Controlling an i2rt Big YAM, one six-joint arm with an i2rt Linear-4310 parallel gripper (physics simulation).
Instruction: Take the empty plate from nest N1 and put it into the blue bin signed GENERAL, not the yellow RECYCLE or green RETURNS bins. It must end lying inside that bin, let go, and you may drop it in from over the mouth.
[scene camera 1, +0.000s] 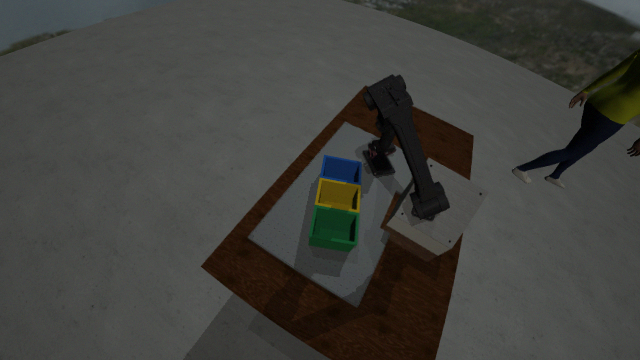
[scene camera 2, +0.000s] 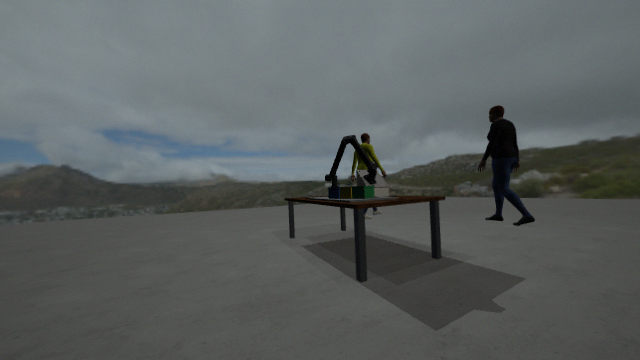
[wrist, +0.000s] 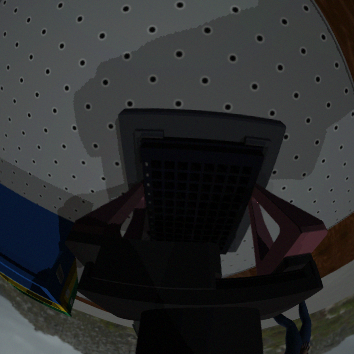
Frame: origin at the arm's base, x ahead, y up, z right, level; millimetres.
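Seen in the pictures: gripper, fingertip midpoint: (scene camera 1: 377, 157) (wrist: 197, 185); arm's base at its link origin: (scene camera 1: 426, 203) (scene camera 2: 369, 179).
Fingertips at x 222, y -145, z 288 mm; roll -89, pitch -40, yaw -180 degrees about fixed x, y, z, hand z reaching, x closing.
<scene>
Pixels of each thing's top centre, then the offset from my fingertips to it. "*": a spot on its surface instead. Level surfaces: height alone.
- dark grey nest at its top centre: (wrist: 195, 209) (scene camera 1: 379, 160) dz -18, dx -14, dy +5 mm
- blue bin at its top centre: (wrist: 26, 290) (scene camera 1: 338, 194) (scene camera 2: 350, 186) dz -365, dx +103, dy +87 mm
- green bin at a spot on its surface: (scene camera 1: 333, 241) * dz -551, dx +55, dy +85 mm
- perforated grey board at its surface level: dy -13 mm
A dark plate with a grid of wells (wrist: 200, 205) sits in a dark grey nest (wrist: 200, 120) (scene camera 1: 385, 173); no N1 label is readable. My gripper (wrist: 197, 185) (scene camera 1: 382, 151) points down over it, its reddish fingers against the plate's two long sides, shut on the plate. The plate appears level and still within the nest. The blue bin (scene camera 1: 341, 169) (scene camera 2: 334, 192) (wrist: 30, 225) stands beside the nest, to its left in scene camera 1. The arm hides the near end of the plate in the wrist view. The bin signs are not readable.
The yellow bin (scene camera 1: 338, 194) (scene camera 2: 346, 193) stands against the blue one, and the green bin (scene camera 1: 333, 241) (scene camera 2: 363, 192) follows in the row. They stand on a perforated grey board (scene camera 1: 280, 235). The arm's pale base block (scene camera 1: 462, 192) is at the right. People stand beyond the table.
</scene>
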